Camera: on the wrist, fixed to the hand. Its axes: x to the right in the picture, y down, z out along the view.
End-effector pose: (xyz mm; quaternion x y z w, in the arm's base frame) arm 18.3 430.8 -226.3 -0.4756 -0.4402 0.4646 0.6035
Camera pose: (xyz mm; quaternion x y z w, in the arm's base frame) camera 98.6 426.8 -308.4 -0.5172 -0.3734 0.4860 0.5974
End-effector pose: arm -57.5 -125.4 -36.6 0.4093 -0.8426 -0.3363 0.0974
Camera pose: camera -62.2 -142.5 76.9 0.3694 -0.8663 -0.2991 0.1535
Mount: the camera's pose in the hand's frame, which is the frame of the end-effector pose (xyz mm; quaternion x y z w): 3.3 68.8 -91.9 0.0125 0.0468 0.0658 0.9967
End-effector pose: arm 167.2 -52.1 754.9 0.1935 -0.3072 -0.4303 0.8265
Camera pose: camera 271.4 -11.6 728.5 0.2031 -0.2856 -0.3616 0.8640
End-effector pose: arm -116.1 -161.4 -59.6 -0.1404 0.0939 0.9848 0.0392
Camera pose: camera -101.6 -246.6 -135.2 0.1794 -0.1170 -0.9764 0.0284
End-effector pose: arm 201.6 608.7 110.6 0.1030 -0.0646 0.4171 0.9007
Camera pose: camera 153.9 676.5 31.1 0.0901 -0.0238 0.4806 0.8720
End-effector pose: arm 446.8 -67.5 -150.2 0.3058 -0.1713 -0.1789 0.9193
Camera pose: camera 504.1 28.6 -175.9 0.3134 -0.1501 -0.1014 0.9322
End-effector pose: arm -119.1 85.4 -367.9 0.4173 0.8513 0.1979 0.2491
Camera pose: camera -132.9 115.7 -258.0 0.4658 0.8351 0.2225 0.1902
